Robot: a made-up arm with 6 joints. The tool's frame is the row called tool. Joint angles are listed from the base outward. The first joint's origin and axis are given. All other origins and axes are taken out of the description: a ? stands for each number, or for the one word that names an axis. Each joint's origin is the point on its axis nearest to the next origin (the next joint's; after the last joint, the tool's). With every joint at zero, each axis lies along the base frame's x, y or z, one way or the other. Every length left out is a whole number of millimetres.
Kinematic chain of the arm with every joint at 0, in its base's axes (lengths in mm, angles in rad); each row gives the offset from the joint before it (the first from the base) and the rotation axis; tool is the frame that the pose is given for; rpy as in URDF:
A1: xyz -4 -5 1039 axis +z
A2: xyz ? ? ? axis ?
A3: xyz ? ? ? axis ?
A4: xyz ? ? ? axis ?
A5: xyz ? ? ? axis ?
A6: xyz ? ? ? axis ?
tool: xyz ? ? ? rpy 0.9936 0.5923 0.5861
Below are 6 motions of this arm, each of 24 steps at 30 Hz.
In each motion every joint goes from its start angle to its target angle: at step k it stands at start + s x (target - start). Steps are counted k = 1, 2, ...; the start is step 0. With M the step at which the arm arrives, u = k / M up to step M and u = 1 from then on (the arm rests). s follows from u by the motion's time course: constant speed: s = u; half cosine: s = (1 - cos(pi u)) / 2; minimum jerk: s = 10 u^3 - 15 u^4 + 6 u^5.
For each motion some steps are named. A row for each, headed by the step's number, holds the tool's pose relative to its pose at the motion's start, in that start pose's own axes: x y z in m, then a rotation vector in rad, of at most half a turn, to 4 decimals.
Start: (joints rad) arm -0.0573 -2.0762 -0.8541 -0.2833 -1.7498 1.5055
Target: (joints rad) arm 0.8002 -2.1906 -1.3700 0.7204 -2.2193 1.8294
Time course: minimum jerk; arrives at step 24
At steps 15, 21, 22, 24:
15: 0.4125 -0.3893 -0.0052 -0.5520 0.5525 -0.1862
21: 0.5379 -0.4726 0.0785 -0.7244 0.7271 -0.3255
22: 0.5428 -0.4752 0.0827 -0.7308 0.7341 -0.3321
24: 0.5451 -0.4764 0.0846 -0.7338 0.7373 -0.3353

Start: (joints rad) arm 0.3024 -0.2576 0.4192 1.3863 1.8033 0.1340
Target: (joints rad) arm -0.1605 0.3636 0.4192 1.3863 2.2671 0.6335
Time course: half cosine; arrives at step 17
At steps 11, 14, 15, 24:
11: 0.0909 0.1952 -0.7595 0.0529 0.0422 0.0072
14: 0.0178 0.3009 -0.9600 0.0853 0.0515 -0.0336
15: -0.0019 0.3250 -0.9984 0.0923 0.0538 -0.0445
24: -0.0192 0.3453 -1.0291 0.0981 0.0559 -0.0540

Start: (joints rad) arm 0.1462 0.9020 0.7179 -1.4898 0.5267 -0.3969
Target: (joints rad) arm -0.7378 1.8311 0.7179 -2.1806 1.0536 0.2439
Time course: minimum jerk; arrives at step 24
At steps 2, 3, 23, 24:
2: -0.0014 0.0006 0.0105 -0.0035 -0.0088 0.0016
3: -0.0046 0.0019 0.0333 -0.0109 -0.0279 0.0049
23: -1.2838 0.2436 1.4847 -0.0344 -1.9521 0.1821
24: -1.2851 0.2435 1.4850 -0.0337 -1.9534 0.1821

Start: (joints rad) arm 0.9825 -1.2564 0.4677 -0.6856 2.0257 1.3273
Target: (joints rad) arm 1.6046 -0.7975 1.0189 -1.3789 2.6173 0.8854
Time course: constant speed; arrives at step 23
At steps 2, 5, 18, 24:
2: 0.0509 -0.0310 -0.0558 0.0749 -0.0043 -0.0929
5: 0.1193 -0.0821 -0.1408 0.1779 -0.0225 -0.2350
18: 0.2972 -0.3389 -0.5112 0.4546 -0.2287 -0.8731
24: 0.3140 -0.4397 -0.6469 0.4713 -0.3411 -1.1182

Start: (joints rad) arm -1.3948 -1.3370 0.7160 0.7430 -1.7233 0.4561
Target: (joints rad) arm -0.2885 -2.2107 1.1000 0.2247 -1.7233 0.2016
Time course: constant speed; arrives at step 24
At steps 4, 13, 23, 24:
4: 0.1565 -0.4102 0.0642 -0.0561 0.0195 0.3534
13: 0.8803 -1.1436 0.2080 -0.0790 0.0912 1.1388
23: 1.9997 -1.4356 0.1077 0.1079 0.1591 1.9471
24: 2.1092 -1.4324 0.0734 0.1415 0.1622 2.0206

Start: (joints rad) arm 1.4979 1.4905 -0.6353 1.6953 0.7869 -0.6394
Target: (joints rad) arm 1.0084 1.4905 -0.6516 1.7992 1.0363 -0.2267
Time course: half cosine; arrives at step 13
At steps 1, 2, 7, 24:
1: -0.0020 -0.0056 -0.0049 -0.0066 -0.0048 0.0028
2: -0.0075 -0.0220 -0.0192 -0.0260 -0.0191 0.0110
7: -0.0381 -0.2163 -0.1941 -0.2431 -0.2228 0.0874
24: -0.0127 -0.3813 -0.3498 -0.4078 -0.4488 0.1224

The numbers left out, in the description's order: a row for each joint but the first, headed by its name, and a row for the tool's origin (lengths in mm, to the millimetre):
A2: xyz -17 0 0, axis +y
A3: xyz -27 0 1312, axis -y
A4: xyz 677 0 20, axis -x
A5: xyz 0 -160 -27, axis -y
A6: xyz -2 0 23, axis -x
tool: xyz 0 25 -5

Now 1 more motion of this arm.
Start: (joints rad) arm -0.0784 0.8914 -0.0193 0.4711 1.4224 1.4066
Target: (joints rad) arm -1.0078 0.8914 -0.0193 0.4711 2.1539 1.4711
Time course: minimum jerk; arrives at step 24
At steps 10, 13, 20, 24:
10: -0.0541 -0.3339 -0.3263 0.0840 0.0090 -0.3508
13: -0.1717 -0.5398 -0.5326 0.0990 0.0054 -0.5933
20: -0.4976 -0.8252 -0.8280 0.0463 -0.0161 -0.9987
24: -0.5345 -0.8466 -0.8509 0.0365 -0.0189 -1.0352

